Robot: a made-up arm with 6 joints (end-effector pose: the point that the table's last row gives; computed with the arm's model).
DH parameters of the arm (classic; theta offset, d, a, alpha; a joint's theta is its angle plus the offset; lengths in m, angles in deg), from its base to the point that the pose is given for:
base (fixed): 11.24 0 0.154 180
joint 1: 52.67 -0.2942 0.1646 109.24
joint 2: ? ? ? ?
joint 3: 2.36 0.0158 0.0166 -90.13
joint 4: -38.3 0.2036 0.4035 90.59
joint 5: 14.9 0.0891 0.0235 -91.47
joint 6: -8.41 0.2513 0.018 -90
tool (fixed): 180 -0.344 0 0
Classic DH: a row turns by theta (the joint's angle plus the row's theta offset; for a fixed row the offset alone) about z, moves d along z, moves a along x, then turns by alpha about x.
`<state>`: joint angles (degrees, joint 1 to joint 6).
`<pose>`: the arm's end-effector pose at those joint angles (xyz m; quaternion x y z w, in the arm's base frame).
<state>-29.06 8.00 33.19 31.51 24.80 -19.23</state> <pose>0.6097 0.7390 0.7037 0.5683 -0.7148 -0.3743 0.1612</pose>
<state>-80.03 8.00 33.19 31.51 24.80 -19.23</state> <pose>-0.1109 0.8328 0.7037 0.8206 -0.4008 -0.2685 0.3065</pose>
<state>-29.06 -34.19 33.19 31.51 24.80 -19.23</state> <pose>0.4898 0.7465 0.7562 -0.5579 0.8151 0.1276 0.0899</pose>
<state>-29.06 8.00 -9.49 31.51 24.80 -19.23</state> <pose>0.7578 0.7572 0.5038 0.3575 -0.9068 -0.1384 0.1756</pose>
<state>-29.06 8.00 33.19 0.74 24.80 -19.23</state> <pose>0.5335 0.5821 0.8447 -0.5505 0.7353 0.3810 0.1051</pose>
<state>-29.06 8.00 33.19 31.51 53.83 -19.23</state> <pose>0.6749 0.6224 0.6520 0.6877 -0.5234 -0.4848 0.1344</pose>
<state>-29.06 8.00 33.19 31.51 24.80 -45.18</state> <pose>0.5461 0.6063 0.6561 -0.4698 0.7328 0.4923 0.0035</pose>
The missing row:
joint 2: 50.38 0.3731 0.0567 56.98
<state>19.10 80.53 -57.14 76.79 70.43 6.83</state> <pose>0.6550 0.2235 -0.1316 0.0759 -0.2983 -0.6722 0.6734</pose>
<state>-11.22 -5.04 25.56 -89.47 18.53 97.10</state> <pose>0.3792 0.6847 1.0851 -0.1212 0.9777 -0.1708 0.0125</pose>
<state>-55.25 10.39 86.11 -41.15 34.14 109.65</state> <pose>0.1992 0.5148 1.1551 0.9260 -0.3437 0.1156 0.1053</pose>
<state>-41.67 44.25 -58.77 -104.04 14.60 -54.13</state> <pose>-0.0056 0.5949 0.3047 -0.6040 0.2936 0.0305 0.7403</pose>
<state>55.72 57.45 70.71 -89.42 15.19 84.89</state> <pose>0.2316 -0.8013 0.8657 0.1121 0.8122 0.5463 0.1711</pose>
